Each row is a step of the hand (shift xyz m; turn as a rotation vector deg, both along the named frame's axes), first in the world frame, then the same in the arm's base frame.
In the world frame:
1: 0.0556 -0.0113 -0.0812 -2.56 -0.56 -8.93
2: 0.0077 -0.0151 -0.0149 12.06 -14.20 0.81
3: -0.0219 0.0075 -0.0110 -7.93 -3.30 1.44
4: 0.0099 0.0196 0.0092 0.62 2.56 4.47
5: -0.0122 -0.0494 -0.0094 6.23 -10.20 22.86
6: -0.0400 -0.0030 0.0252 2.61 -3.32 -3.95
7: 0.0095 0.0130 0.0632 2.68 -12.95 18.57
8: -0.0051 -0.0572 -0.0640 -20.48 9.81 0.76
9: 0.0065 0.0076 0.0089 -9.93 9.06 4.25
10: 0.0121 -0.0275 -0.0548 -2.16 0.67 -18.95
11: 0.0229 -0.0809 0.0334 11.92 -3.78 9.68
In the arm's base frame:
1: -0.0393 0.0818 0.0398 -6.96 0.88 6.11
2: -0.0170 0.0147 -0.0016 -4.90 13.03 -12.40
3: -0.0097 -0.0175 0.0161 -4.19 -7.31 -2.19
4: 0.0228 0.0028 0.0062 4.81 -1.41 -1.34
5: -0.0442 -0.0003 -0.0269 9.73 -0.77 -23.88
6: -0.0004 -0.0454 -0.0137 -3.85 4.32 -0.02
7: 0.0524 -0.0156 -0.0356 3.86 -2.10 -22.37
8: -0.0816 0.0268 0.0040 -0.13 -20.68 9.42
9: 0.0132 0.0017 -0.0017 5.35 -12.06 4.96
10: -0.0493 0.0348 0.0164 -12.33 4.61 13.82
11: -0.0261 0.0218 -0.0838 7.81 8.15 -11.07

